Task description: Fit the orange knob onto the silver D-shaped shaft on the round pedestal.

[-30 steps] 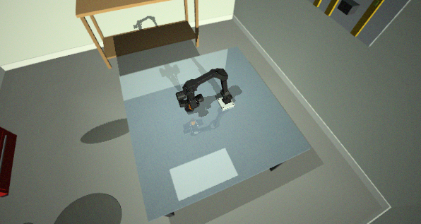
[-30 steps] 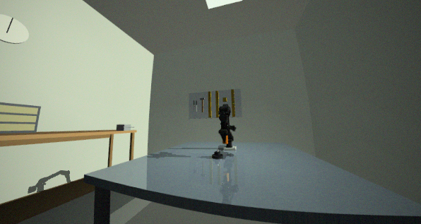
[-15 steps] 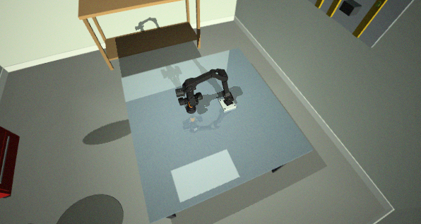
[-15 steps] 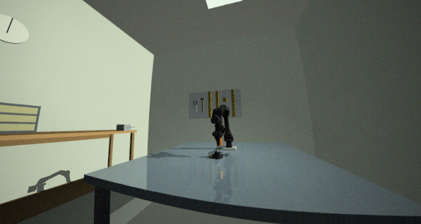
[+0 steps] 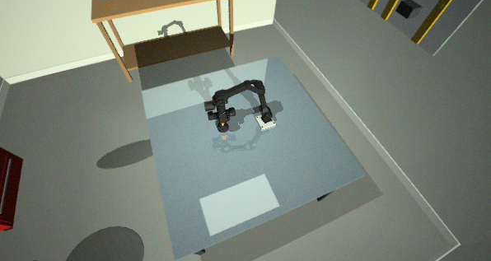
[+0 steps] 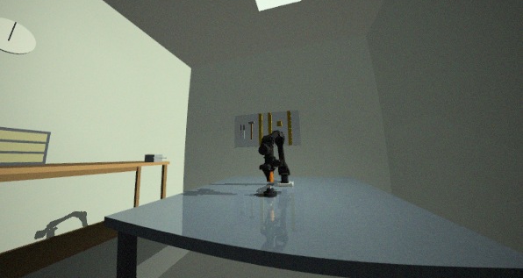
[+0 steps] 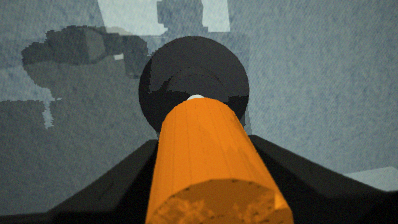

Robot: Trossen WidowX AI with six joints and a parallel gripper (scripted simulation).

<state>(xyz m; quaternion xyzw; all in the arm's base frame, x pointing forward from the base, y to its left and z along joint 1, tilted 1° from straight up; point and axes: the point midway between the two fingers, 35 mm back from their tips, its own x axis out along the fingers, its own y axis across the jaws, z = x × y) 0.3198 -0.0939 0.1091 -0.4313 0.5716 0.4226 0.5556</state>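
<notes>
The orange knob lies 3 cm above my gripper tip. Round my gripper tip: dark round pedestal 6 cm below.
</notes>
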